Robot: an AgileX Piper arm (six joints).
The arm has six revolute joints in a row. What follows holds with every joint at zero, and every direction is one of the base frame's. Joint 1 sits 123 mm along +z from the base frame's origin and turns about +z. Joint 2 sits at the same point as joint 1 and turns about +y. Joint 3 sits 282.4 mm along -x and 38.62 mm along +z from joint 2 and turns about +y. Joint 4 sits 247.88 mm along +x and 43.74 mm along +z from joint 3 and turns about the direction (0.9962, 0, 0.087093). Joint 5 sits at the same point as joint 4 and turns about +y. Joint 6 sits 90.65 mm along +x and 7.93 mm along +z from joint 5 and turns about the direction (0.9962, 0, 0.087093). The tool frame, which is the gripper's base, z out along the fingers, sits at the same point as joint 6; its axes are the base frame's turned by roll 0, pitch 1.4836 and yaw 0 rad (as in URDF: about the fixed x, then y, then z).
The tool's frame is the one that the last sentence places.
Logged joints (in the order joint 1, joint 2, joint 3, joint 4, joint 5, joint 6), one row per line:
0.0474, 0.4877, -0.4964, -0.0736, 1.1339, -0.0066
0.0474, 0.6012, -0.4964, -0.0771, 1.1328, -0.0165
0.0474, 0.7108, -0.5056, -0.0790, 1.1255, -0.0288
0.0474, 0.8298, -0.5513, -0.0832, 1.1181, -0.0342
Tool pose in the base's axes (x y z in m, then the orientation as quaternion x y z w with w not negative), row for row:
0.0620, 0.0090, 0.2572, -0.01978, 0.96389, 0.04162, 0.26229
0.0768, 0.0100, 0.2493, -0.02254, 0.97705, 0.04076, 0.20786
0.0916, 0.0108, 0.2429, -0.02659, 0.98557, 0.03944, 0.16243
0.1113, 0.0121, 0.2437, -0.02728, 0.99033, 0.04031, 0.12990
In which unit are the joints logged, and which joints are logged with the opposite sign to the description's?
The joints are logged in radians. Opposite sign: joint 4.
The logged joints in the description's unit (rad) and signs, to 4 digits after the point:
0.0474, 0.4877, -0.4964, 0.0736, 1.1339, -0.0066
0.0474, 0.6012, -0.4964, 0.0771, 1.1328, -0.0165
0.0474, 0.7108, -0.5056, 0.0790, 1.1255, -0.0288
0.0474, 0.8298, -0.5513, 0.0832, 1.1181, -0.0342

